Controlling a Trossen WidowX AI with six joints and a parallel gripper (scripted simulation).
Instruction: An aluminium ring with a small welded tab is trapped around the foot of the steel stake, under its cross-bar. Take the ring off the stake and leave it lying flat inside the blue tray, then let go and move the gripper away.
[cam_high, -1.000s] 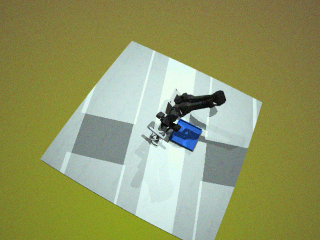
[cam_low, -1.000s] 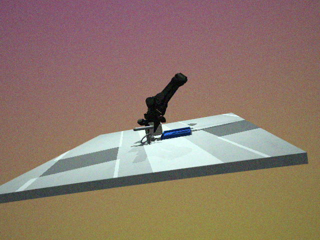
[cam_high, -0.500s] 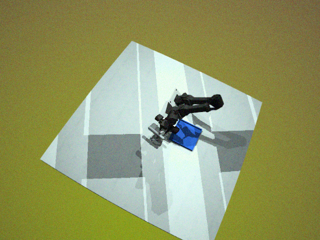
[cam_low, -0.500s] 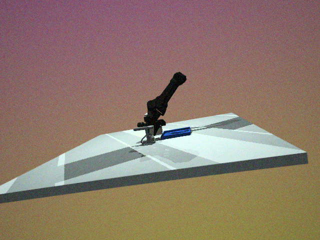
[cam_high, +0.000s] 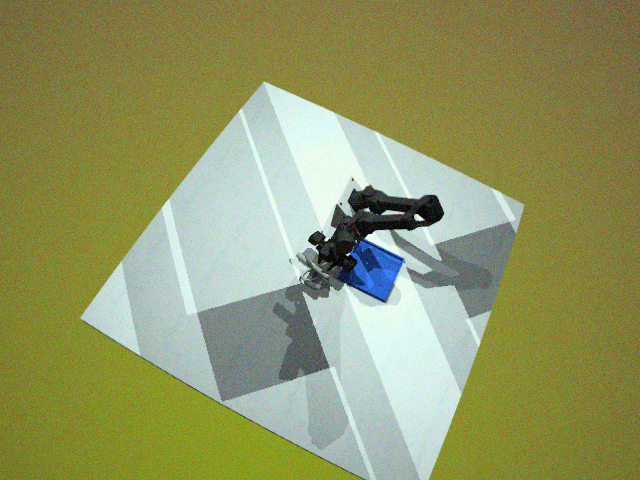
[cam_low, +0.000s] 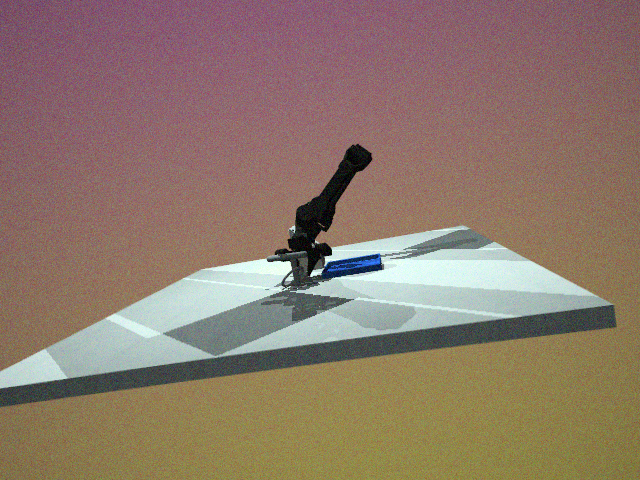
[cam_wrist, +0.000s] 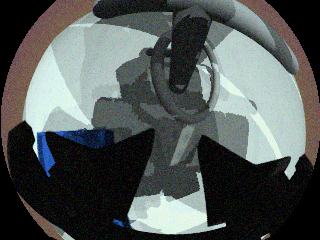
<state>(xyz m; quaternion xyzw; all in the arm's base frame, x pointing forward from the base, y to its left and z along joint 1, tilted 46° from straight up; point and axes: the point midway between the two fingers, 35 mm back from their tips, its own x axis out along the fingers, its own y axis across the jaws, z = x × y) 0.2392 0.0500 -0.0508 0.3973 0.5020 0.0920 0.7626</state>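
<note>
Now: the aluminium ring 4 cm ahead of my gripper tip, 2 cm to the right of it and 1 cm above it. From my gripper tip the other things lie so: blue tray (16 cm to the left, 8 cm behind, 1 cm below).
</note>
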